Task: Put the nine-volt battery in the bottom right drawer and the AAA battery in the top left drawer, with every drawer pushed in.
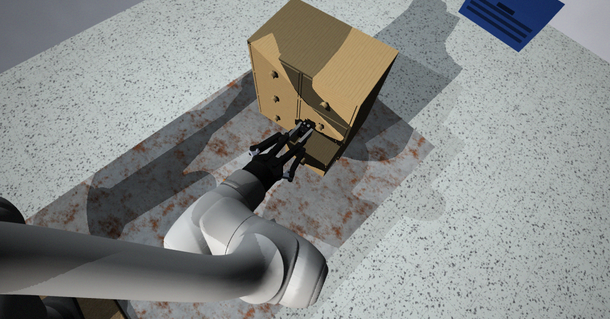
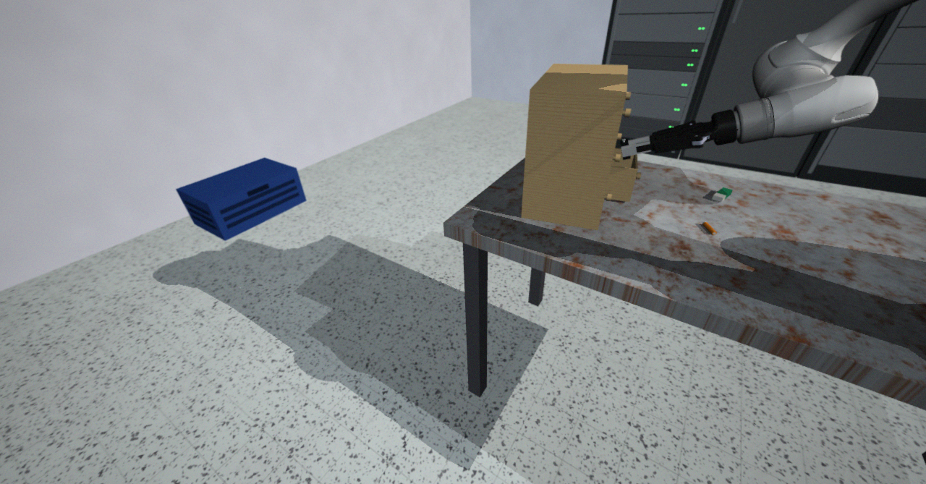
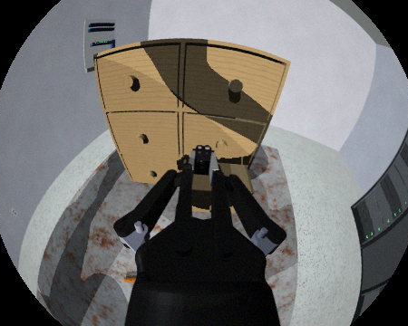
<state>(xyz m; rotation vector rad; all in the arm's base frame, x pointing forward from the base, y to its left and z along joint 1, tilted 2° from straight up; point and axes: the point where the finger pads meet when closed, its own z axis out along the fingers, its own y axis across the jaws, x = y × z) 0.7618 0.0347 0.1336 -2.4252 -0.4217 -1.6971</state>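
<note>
My gripper is now 30 mm short of the black nine-volt battery and 10 mm to the right of it. Round my hand: green-and-white nine-volt battery (210 mm behind, 140 mm to the right, 140 mm below); orange AAA battery (210 mm behind, 50 mm to the left, 140 mm below).
</note>
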